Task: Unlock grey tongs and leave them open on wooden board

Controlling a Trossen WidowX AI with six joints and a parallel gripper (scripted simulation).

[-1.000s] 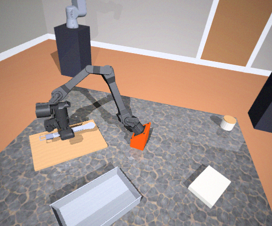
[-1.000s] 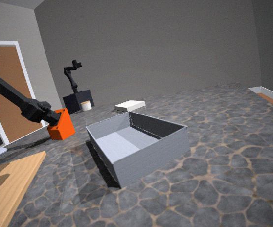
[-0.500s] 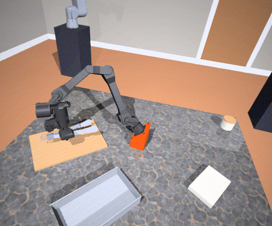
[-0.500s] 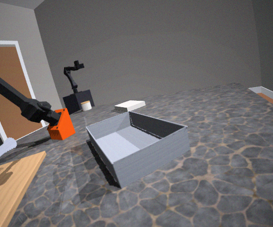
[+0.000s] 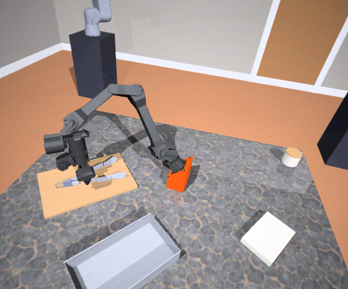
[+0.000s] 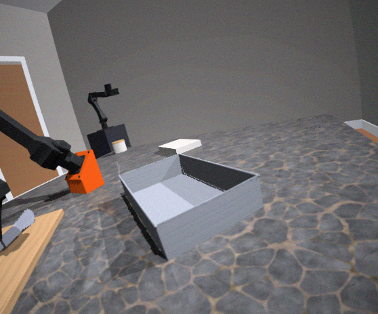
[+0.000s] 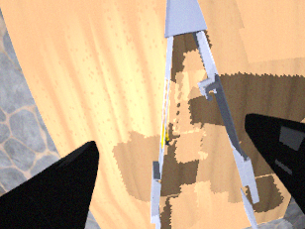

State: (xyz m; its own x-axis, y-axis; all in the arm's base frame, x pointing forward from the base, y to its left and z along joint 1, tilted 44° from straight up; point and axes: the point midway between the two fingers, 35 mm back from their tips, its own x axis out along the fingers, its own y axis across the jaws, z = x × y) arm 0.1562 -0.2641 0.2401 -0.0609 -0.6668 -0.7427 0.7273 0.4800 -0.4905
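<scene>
The yellow lock piece is 10 mm behind my gripper tip, 10 mm to the left of it and 20 mm below it. The rest, counted from my gripper tip: white flat block 10 mm ahead, 750 mm to the left, 40 mm below; then wooden board 20 mm behind, 10 mm to the right, 50 mm below; then grey roasting tin 250 mm ahead, 290 mm to the left, 20 mm below.
</scene>
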